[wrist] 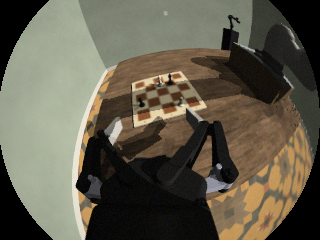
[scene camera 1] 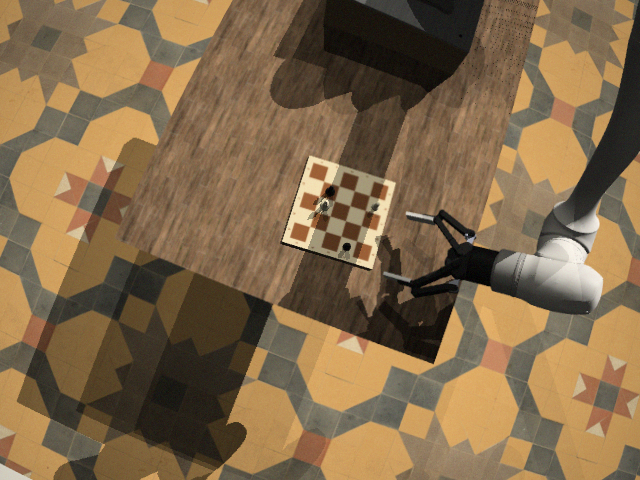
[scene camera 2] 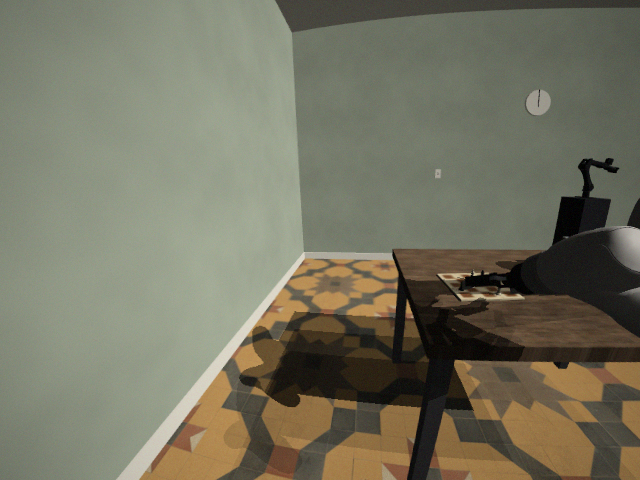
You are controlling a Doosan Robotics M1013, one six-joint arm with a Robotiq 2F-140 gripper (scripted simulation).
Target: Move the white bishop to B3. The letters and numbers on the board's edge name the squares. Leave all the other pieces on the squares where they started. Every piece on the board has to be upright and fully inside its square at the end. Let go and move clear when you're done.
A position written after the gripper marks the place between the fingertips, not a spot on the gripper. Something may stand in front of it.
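Observation:
The gripper (scene camera 1: 396, 244) can be seen in this scene, and the wrist view shows the gripper (wrist: 152, 118) too. Scene camera 2 likewise shows the gripper (scene camera 2: 487, 287). There is also a chessboard (scene camera 1: 350, 218). The wrist view shows the chessboard (wrist: 161, 103), and scene camera 2 shows the chessboard (scene camera 2: 453, 281).

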